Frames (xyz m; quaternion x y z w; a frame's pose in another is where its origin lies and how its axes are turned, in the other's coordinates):
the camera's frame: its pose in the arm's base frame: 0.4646 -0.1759 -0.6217 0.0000 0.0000 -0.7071 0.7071
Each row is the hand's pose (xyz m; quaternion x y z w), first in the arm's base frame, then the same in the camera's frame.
Working: the arm's base frame: its pose in the camera's frame: -0.1759 -0.4646 0.6217 0.0000 0.0000 0.7071 0.7071

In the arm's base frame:
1: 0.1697 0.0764 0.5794 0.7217 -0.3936 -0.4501 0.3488
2: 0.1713 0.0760 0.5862 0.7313 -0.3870 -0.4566 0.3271
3: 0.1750 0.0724 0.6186 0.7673 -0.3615 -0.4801 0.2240
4: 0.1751 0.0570 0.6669 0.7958 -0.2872 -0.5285 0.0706
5: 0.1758 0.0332 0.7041 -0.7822 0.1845 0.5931 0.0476
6: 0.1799 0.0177 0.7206 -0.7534 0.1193 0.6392 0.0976
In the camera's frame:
1: -0.2523 -0.2949 1.2011 0.7886 0.2320 -0.0716 0.5649
2: -0.2519 -0.2933 1.2079 0.7907 0.2435 -0.0916 0.5541
3: -0.2483 -0.2896 1.2403 0.7981 0.2869 -0.1811 0.4978
4: -0.2329 -0.2895 1.2886 0.7658 0.3596 -0.3238 0.4236
5: -0.2091 -0.2888 1.3258 0.6836 0.4227 -0.4531 0.3857
6: -0.1936 -0.2847 1.3423 0.6171 0.4484 -0.5210 0.3830

